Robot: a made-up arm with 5 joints.
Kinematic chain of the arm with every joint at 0, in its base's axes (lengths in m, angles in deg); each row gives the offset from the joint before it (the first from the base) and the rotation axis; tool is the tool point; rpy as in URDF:
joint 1: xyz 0.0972 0 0.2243 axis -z
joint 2: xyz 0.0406 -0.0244 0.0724 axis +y
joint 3: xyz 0.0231 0 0.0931 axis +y
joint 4: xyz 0.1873 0 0.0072 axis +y
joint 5: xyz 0.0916 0.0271 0 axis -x
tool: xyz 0 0 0 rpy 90 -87.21 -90
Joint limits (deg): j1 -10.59..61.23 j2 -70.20..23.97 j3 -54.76..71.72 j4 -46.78..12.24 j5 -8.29..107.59
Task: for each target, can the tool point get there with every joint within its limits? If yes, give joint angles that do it. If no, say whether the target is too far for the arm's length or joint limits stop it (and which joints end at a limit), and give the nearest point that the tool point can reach.
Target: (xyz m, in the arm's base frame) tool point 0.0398 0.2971 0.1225
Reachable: no: joint limits stop it (at a limit: joint 1, joint 2, joint 3, joint 4) | nearest point 0.1556 0.0137 0.0981 | short by 0.307 m
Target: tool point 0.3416 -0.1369 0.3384
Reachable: yes | joints 29.80 -30.03 52.59 -31.83 87.89
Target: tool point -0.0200 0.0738 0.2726
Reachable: no: joint limits stop it (at a limit: joint 1, joint 2, joint 3, joint 4) | nearest point 0.1556 0.0137 0.0981 | short by 0.255 m
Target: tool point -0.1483 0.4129 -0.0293
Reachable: no: too far | nearest point 0.1556 0.0137 0.0981 | short by 0.518 m
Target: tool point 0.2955 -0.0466 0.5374
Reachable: yes | joints 13.99 -48.99 23.63 -30.05 87.15
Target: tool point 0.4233 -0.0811 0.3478
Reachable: yes | joints 14.42 4.26 17.46 -36.02 94.91
